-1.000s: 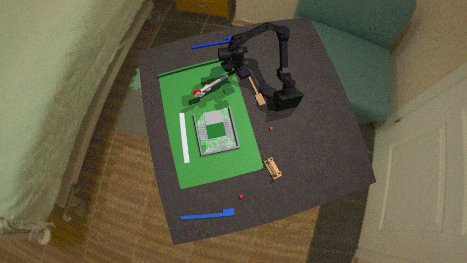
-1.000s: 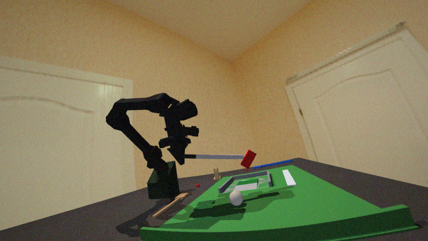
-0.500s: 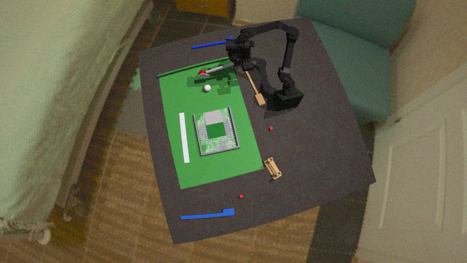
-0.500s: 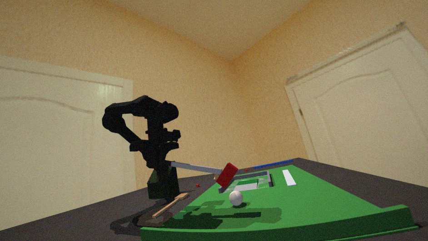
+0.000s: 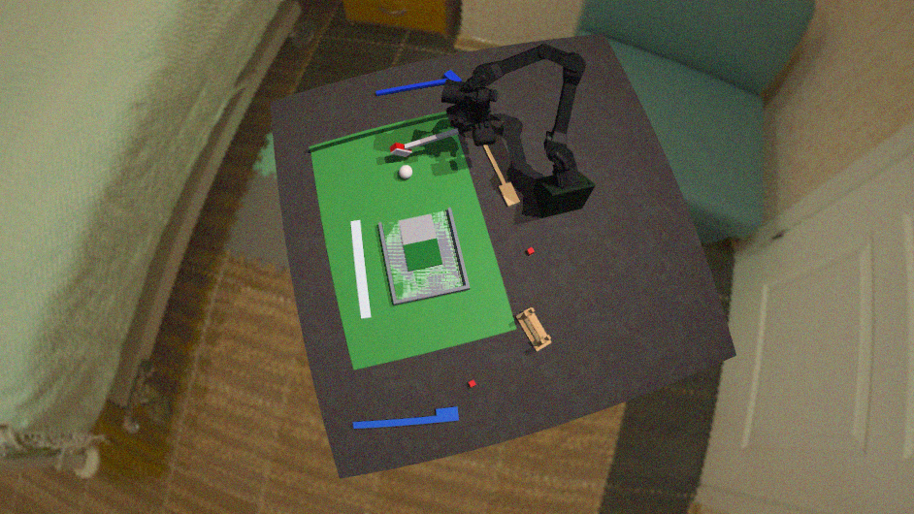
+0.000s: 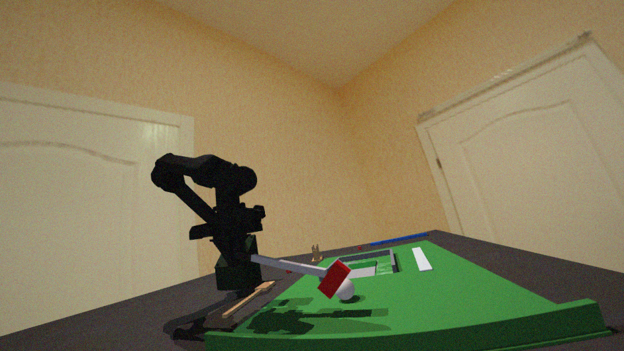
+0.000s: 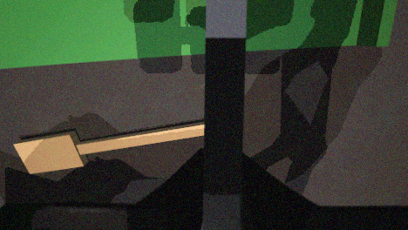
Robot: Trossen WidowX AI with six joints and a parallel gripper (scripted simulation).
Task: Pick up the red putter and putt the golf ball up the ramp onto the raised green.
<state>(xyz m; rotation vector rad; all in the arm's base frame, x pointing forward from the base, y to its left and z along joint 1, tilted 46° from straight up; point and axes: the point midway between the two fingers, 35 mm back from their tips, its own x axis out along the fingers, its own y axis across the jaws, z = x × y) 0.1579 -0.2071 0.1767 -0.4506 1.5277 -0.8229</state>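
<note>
Now: the red putter 13 cm ahead of my gripper tip, 2 cm to the right of it and 1 cm below it. Round my gripper tip: white strip (47 cm ahead, 24 cm to the left, 10 cm below); then wooden stand (8 cm ahead, 60 cm to the left, 7 cm below); then white golf ball (24 cm ahead, 1 cm to the left, 8 cm below).
</note>
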